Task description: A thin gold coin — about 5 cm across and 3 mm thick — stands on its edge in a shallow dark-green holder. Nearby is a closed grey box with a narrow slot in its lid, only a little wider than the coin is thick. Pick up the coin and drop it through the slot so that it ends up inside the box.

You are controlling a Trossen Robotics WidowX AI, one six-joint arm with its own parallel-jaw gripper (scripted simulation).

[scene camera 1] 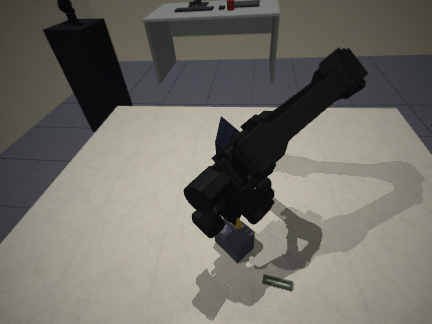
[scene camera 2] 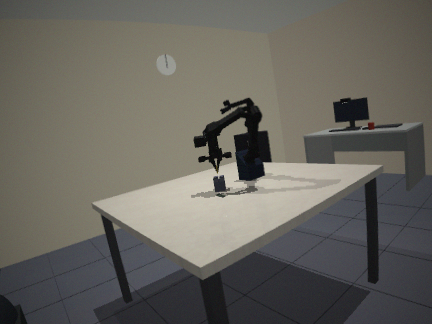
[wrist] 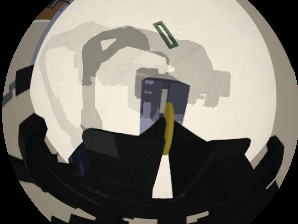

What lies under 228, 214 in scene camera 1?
The gripper.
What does the gripper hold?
A gold coin.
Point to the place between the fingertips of the gripper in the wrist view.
At 165, 121
